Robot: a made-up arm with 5 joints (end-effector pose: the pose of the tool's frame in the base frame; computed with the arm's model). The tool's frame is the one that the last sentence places.
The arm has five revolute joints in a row. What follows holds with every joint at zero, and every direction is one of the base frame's.
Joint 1 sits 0.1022 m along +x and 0.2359 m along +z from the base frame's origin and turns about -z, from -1.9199 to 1.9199 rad.
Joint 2 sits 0.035 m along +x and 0.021 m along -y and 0.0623 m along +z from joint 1 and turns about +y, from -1.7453 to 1.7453 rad.
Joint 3 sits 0.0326 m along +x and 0.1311 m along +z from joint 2 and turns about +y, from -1.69 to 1.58 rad.
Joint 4 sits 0.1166 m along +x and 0.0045 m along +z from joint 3 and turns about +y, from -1.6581 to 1.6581 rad.
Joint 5 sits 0.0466 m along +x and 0.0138 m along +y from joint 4 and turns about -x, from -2.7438 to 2.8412 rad.
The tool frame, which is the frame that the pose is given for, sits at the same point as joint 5; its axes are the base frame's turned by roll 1.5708, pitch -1.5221 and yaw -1.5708 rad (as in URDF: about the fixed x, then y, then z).
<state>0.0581 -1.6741 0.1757 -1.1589 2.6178</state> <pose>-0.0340 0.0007 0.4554 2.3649 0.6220 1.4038</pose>
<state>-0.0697 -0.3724 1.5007 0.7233 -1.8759</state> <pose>0.1613 -0.0031 0.2840 -0.2732 0.1765 -1.8411</pose>
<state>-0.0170 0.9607 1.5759 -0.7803 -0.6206</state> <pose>0.1615 -0.0062 0.2308 -0.0635 0.1778 -0.6504</pose>
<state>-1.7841 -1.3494 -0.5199 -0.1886 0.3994</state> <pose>0.1402 -0.1413 0.5101 -1.8668 2.1427 0.6186</pose>
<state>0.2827 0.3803 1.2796 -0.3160 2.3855</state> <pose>0.2140 -0.0400 0.2459 -0.2629 -0.0702 2.0438</pose>
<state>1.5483 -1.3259 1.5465 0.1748 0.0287</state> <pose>0.0967 -0.0736 0.3225 -0.8933 -0.9321 -1.3686</pose>
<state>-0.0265 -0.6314 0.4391 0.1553 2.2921</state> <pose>0.2464 -0.0034 0.4517 -1.7168 -0.8556 1.6756</pose>
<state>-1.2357 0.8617 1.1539 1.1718 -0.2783</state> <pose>0.1297 0.0572 0.2538 -1.1706 1.1802 0.6969</pose>
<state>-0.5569 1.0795 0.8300 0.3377 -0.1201</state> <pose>0.1929 0.0480 0.1835 -0.2415 0.6362 0.3731</pose>
